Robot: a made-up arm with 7 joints. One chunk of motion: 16 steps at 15 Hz.
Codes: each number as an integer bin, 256 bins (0 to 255) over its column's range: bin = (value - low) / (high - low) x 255, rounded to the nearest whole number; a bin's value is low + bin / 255 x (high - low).
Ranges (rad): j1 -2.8..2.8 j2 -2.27..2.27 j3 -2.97..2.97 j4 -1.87..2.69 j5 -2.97..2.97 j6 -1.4..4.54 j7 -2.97..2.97
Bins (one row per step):
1: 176 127 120 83 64 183 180
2: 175 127 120 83 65 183 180
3: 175 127 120 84 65 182 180
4: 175 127 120 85 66 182 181
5: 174 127 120 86 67 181 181
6: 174 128 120 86 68 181 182
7: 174 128 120 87 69 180 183
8: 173 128 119 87 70 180 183
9: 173 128 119 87 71 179 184
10: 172 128 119 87 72 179 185
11: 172 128 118 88 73 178 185
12: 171 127 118 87 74 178 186
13: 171 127 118 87 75 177 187
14: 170 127 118 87 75 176 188
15: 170 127 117 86 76 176 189
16: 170 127 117 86 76 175 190
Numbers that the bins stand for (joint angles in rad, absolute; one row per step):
1: 1.0651 -0.0089 -0.1747 -0.3858 -1.4792 2.8628 1.2229
2: 1.0431 -0.0089 -0.1747 -0.3858 -1.4559 2.8628 1.2229
3: 1.0431 -0.0089 -0.1747 -0.3679 -1.4559 2.8395 1.2229
4: 1.0431 -0.0089 -0.1747 -0.3500 -1.4326 2.8395 1.2462
5: 1.0212 -0.0089 -0.1747 -0.3321 -1.4093 2.8162 1.2462
6: 1.0212 0.0089 -0.1747 -0.3321 -1.3860 2.8162 1.2695
7: 1.0212 0.0089 -0.1747 -0.3142 -1.3627 2.7929 1.2928
8: 0.9992 0.0089 -0.1980 -0.3142 -1.3394 2.7929 1.2928
9: 0.9992 0.0089 -0.1980 -0.3142 -1.3161 2.7696 1.3161
10: 0.9773 0.0089 -0.1980 -0.3142 -1.2928 2.7696 1.3394
11: 0.9773 0.0089 -0.2213 -0.2964 -1.2695 2.7464 1.3394
12: 0.9553 -0.0089 -0.2213 -0.3142 -1.2462 2.7464 1.3627
13: 0.9553 -0.0089 -0.2213 -0.3142 -1.2229 2.7231 1.3860
14: 0.9333 -0.0089 -0.2213 -0.3142 -1.2229 2.6998 1.4093
15: 0.9333 -0.0089 -0.2446 -0.3321 -1.1996 2.6998 1.4326
16: 0.9333 -0.0089 -0.2446 -0.3321 -1.1996 2.6765 1.4559

